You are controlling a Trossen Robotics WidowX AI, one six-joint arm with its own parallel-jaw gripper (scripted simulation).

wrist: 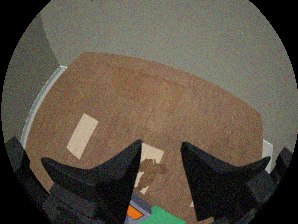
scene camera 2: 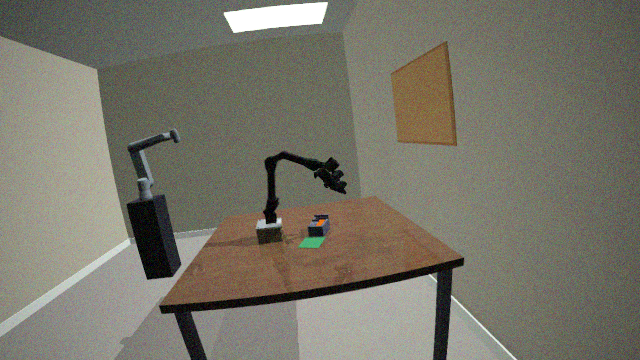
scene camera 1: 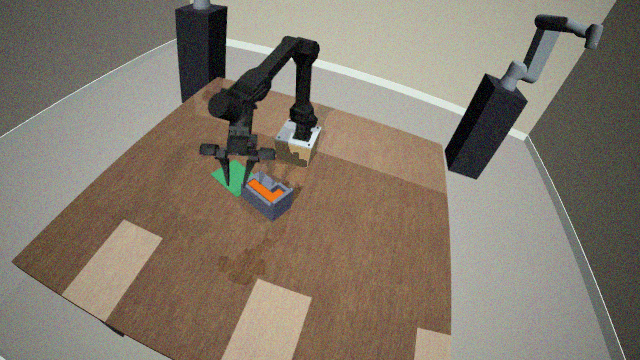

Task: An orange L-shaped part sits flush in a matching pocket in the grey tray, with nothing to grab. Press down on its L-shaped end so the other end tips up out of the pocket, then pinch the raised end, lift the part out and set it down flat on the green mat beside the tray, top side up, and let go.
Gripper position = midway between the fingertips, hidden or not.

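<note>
My gripper (scene camera 1: 235,186) is visible; the wrist view also shows the gripper (wrist: 162,145).
</note>
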